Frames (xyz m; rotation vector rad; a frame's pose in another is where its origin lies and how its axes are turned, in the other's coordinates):
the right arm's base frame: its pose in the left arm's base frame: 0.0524 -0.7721 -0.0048 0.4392 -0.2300 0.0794
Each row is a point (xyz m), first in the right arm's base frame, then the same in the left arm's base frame.
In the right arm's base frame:
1: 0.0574 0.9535 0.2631
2: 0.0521 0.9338 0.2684
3: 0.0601 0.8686 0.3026
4: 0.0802 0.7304 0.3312
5: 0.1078 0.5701 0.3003
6: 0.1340 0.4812 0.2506
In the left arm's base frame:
1: -0.0651 -0.0232 0.6332
2: -0.0688 -0.0434 0.6284
3: -0.0598 -0.1167 0.6336
4: -0.0288 -0.2532 0.6065
5: 0.0244 -0.3838 0.5199
6: 0.0711 -0.4420 0.4457

